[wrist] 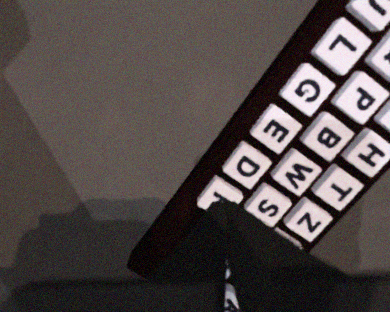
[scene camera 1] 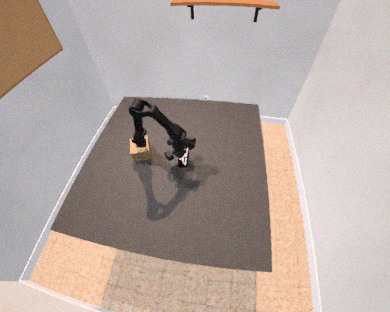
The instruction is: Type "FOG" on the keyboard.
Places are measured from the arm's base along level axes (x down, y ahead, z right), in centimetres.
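Pixels of known places: gripper, between the fingertips: (wrist: 222, 212) (scene camera 1: 180, 157); arm's base, origin of its link: (scene camera 1: 141, 143).
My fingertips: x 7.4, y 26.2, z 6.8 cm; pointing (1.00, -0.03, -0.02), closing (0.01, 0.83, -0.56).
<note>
For each thing: its top centre in the pictures, then the offset to it from my fingertips. Level surfaces: height alone.
- dark keyboard, centre of its top: (wrist: 320, 147) (scene camera 1: 183, 153) dx +1.3, dy +2.1, dz -3.9 cm
- G key, centre of its top: (wrist: 308, 90) dx +1.3, dy +0.3, dz -5.4 cm
- partly covered key, centre of its top: (wrist: 220, 201) dx +1.3, dy +0.1, dz +0.1 cm
- dark table top, height of its surface: dx +2.9 cm
- S key, centre of its top: (wrist: 268, 208) dx +1.3, dy +1.9, dz -0.7 cm
- Z key, centre of its top: (wrist: 309, 222) dx +1.3, dy +3.8, dz -1.1 cm
A dark keyboard (scene camera 1: 184, 161) (wrist: 176, 220) with white letter keys lies slanted on the dark table top. In the wrist view, the G key (wrist: 307, 90) is fully visible, up and to the right of the fingertips. Below it in the same edge row are E, D and a partly covered key (wrist: 218, 191) at the row's end, whose letter is mostly hidden. My gripper (wrist: 222, 212) is shut and empty, its tips over the lower part of that end key; whether they touch it I cannot tell. No O key shows in the wrist view.
The arm's wooden base block (scene camera 1: 140, 150) stands left of the keyboard on the dark table top (scene camera 1: 225, 215). An orange shelf (scene camera 1: 225, 4) is on the back wall. In the wrist view, the S key (wrist: 268, 205) and Z key (wrist: 308, 220) lie right of the fingertips.
</note>
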